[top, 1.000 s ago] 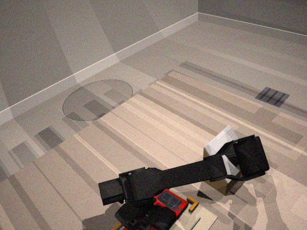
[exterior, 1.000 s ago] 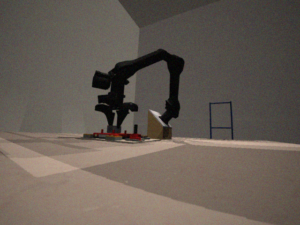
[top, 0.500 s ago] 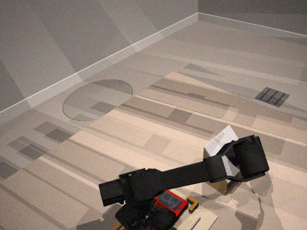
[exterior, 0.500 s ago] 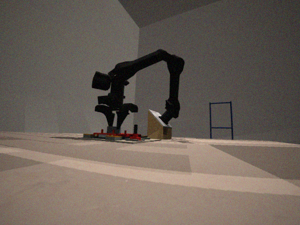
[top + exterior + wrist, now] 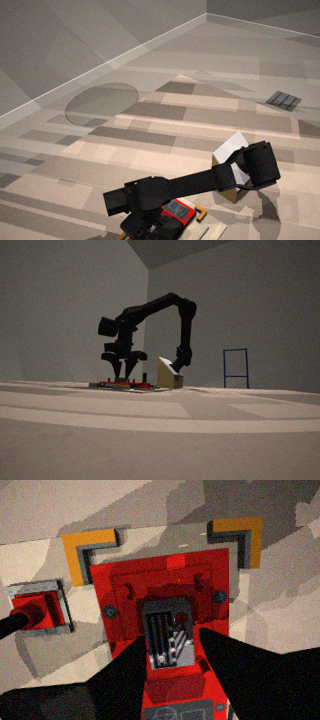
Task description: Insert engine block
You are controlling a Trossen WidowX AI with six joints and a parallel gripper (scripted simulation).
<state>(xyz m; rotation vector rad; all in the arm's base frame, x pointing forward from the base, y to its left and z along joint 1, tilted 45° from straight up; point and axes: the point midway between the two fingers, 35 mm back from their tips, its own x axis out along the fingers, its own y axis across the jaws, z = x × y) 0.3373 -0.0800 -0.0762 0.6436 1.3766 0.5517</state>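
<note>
Now: the engine block 10 mm to the left of my gripper tip and 10 mm below it.
</note>
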